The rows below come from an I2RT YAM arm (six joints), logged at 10 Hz.
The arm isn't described. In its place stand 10 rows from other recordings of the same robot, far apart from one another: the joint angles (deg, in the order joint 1, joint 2, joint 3, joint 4, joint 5, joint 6), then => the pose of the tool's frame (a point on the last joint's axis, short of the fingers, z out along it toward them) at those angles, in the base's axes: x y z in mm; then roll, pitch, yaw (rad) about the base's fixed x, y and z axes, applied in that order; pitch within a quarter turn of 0, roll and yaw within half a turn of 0.
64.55, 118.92, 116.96, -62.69, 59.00, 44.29 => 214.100, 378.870, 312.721, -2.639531, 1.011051, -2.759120
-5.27, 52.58, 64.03, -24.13, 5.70, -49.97 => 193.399, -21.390, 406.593, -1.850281, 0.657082, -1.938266
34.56, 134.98, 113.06, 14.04, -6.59, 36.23 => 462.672, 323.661, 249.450, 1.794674, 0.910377, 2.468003
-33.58, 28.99, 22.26, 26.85, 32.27, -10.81 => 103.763, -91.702, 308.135, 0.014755, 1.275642, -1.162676
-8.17, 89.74, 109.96, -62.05, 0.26, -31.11 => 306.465, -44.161, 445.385, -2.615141, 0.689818, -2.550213
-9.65, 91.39, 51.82, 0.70, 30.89, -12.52 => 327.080, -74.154, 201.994, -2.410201, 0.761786, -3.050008
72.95, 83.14, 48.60, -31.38, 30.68, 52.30 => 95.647, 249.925, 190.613, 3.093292, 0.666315, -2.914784
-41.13, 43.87, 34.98, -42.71, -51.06, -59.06 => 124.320, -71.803, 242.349, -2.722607, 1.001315, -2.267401
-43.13, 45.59, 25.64, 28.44, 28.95, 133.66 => 126.899, -142.486, 290.420, 1.379251, -0.824947, 0.449569
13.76, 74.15, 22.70, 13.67, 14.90, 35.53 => 228.666, 46.573, 146.840, 2.631657, 0.825306, 2.406403
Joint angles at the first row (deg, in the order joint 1, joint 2, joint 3, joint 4, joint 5, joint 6):
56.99 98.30 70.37 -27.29 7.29 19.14
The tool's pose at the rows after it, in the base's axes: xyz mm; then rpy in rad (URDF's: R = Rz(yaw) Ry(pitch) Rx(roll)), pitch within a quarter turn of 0, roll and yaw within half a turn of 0:
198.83, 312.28, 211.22, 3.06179, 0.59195, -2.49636
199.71, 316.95, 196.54, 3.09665, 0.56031, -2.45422
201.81, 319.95, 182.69, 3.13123, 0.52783, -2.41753
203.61, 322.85, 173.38, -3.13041, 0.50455, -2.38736
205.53, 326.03, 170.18, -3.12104, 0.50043, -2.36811
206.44, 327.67, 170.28, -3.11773, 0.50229, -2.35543
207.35, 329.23, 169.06, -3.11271, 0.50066, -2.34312
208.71, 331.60, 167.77, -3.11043, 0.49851, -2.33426
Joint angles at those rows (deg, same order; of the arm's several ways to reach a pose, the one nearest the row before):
58.22 100.42 70.37 -26.46 7.31 17.65
58.50 102.87 70.37 -26.11 7.55 16.25
58.50 105.21 70.48 -25.98 7.90 14.79
58.50 107.02 70.89 -25.98 7.95 13.48
58.50 108.09 71.59 -25.82 7.90 12.53
58.50 108.42 72.03 -25.78 7.77 11.88
58.50 108.90 72.40 -25.74 7.70 11.27
58.50 109.58 73.03 -25.78 7.57 10.83

